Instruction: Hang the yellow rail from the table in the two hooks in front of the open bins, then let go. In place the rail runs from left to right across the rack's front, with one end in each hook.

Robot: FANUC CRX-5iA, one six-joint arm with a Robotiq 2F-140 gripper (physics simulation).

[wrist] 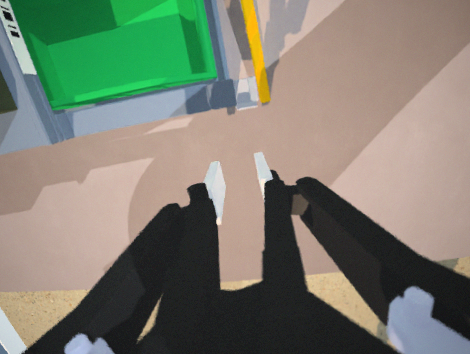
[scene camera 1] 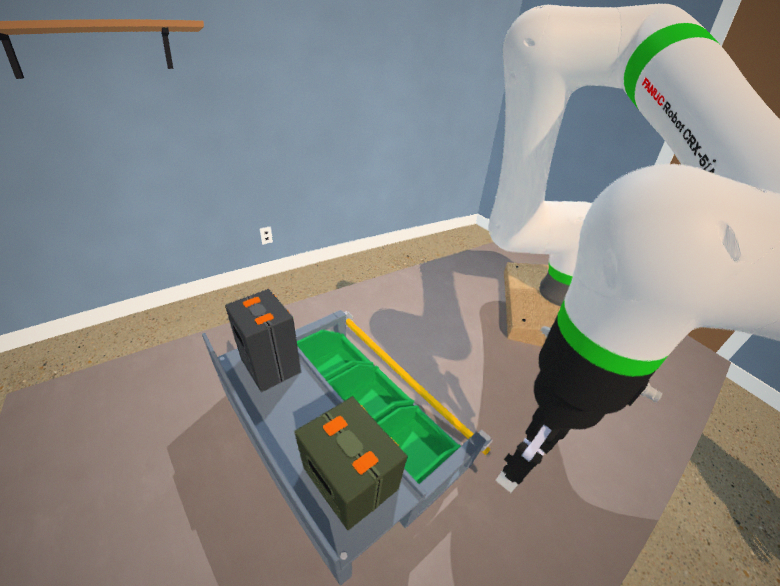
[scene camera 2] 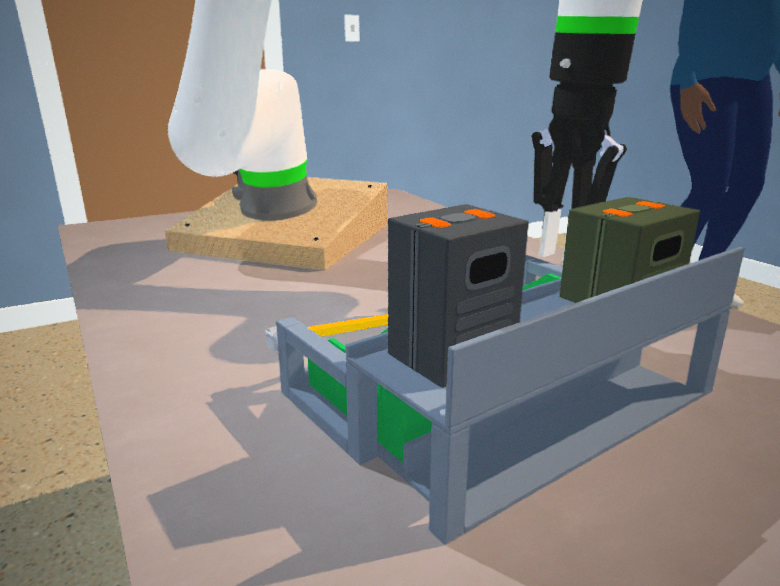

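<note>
The yellow rail runs left to right along the rack's front, before the green bins. Its far end meets the far hook; whether it is seated there cannot be told. At the near hook the rail's end shows just outside the hook's front side in the wrist view and partly behind the hook in scene camera 1. My gripper is open and empty, beyond the rail's near end and apart from it. One fingertip is hidden in scene camera 2.
The grey rack carries a dark grey case and an olive case on its upper shelf. The arm's base stands on a wooden block. A person stands behind the table.
</note>
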